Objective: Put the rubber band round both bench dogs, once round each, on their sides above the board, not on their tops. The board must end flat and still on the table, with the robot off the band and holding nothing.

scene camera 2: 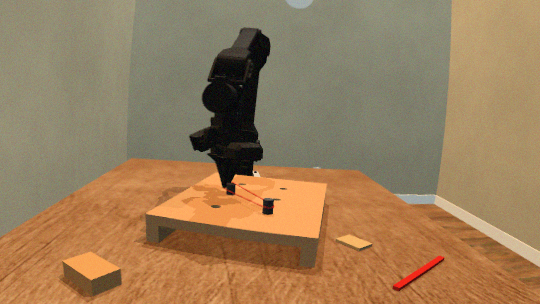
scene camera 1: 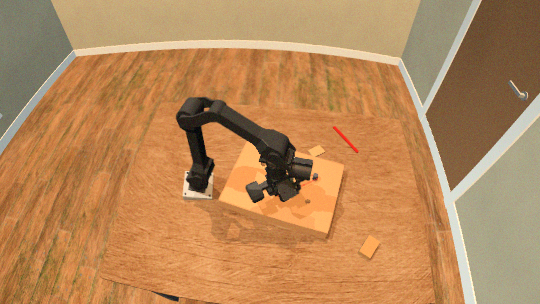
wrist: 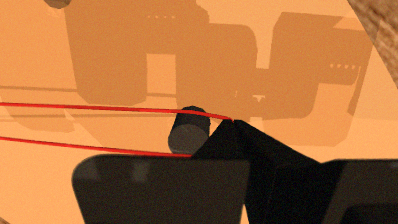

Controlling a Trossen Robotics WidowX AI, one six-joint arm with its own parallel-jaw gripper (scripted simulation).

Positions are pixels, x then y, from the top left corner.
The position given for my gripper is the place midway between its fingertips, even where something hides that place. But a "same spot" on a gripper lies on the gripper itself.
My gripper shows in scene camera 2, in scene camera 1 and in the wrist view [231, 128]. A light wooden board shows in scene camera 2, in scene camera 1 and in the wrist view [314, 82]. One and the same spot on the light wooden board: [scene camera 2: 206, 208] is [scene camera 1: 312, 205]. One and the same spot on my gripper: [scene camera 1: 284, 187] is [scene camera 2: 208, 128].
